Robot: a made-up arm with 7 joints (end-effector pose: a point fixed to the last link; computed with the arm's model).
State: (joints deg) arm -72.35 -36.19 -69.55 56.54 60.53 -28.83 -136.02
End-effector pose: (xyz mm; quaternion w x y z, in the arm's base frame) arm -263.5 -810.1 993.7 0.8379 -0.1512 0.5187 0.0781
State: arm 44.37 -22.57 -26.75 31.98 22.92 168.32 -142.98
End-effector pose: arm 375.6 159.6 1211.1 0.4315 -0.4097 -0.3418 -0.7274
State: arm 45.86 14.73 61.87 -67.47 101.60 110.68 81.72
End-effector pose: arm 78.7 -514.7 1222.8 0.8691 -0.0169 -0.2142 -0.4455
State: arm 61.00 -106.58 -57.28 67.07 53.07 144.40 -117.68
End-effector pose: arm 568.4 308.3 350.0 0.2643 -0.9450 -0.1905 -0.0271
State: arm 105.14 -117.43 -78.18 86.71 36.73 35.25 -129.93
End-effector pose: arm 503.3 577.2 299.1 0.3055 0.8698 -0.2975 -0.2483
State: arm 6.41 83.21 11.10 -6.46 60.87 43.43 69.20
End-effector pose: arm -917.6 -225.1 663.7 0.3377 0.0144 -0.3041 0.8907
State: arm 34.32 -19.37 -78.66 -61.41 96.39 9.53 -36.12
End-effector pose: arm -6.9 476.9 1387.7 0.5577 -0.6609 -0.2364 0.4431
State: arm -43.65 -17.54 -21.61 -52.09 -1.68 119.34 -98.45
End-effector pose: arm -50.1 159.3 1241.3 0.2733 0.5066 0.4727 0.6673
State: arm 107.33 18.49 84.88 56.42 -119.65 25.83 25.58
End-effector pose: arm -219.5 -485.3 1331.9 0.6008 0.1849 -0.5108 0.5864
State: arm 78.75 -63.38 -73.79 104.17 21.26 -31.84 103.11
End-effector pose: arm 591.4 177.6 564.1 0.2414 0.1267 0.2949 -0.9158
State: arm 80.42 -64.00 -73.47 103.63 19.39 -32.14 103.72
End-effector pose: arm 587.6 198.7 562.8 0.2627 0.1097 0.2775 -0.9176
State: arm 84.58 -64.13 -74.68 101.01 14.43 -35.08 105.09
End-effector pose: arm 581.3 252.5 584.7 0.3074 0.0835 0.2360 -0.9181
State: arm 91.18 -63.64 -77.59 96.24 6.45 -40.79 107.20
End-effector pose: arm 560.4 338.3 635.4 0.3696 0.0621 0.1634 -0.9126
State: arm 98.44 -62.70 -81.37 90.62 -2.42 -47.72 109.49
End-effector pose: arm 516.7 428.2 704.2 0.4251 0.0644 0.0755 -0.8997
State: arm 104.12 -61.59 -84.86 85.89 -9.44 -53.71 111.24
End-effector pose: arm 466.1 490.7 768.9 0.4548 0.0870 0.0057 -0.8863
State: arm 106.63 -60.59 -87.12 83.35 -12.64 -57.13 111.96
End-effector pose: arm 438.8 512.8 808.7 0.4585 0.1075 -0.0225 -0.8819
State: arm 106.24 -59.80 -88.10 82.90 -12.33 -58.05 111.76
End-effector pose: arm 442.7 504.9 822.2 0.4469 0.1147 -0.0141 -0.8871
